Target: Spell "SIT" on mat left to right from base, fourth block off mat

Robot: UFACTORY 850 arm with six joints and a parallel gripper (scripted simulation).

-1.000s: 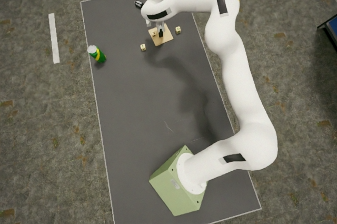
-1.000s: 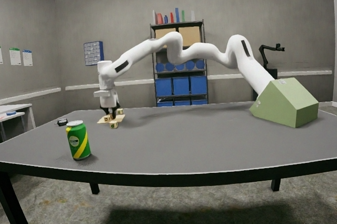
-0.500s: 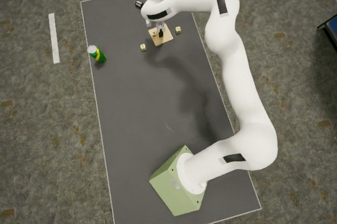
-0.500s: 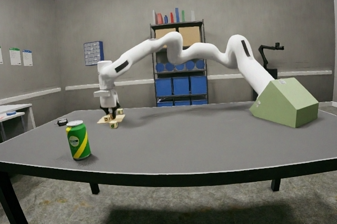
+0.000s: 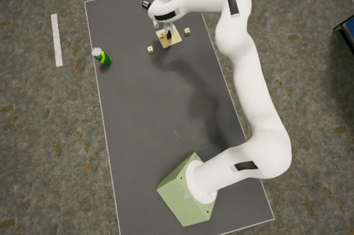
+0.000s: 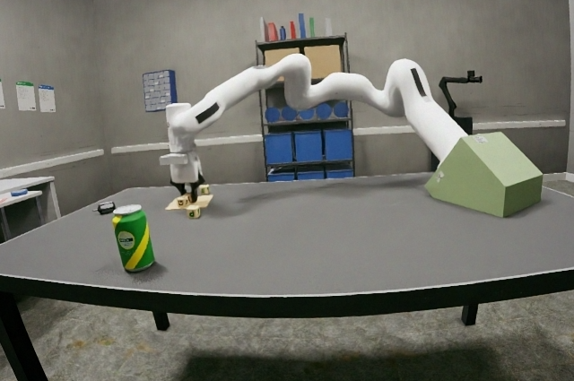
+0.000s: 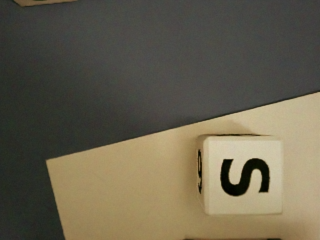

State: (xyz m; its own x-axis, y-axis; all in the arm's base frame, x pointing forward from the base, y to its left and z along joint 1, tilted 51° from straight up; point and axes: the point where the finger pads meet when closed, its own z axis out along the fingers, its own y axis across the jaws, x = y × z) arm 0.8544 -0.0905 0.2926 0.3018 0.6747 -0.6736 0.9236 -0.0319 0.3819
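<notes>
Now: hand 20 mm above the tan mat. The rest, counted from my hand: small black object: 310 mm ahead, 30 mm to the left, 10 mm below; then yellow can: 40 mm ahead, 450 mm to the left, 40 mm above.
</notes>
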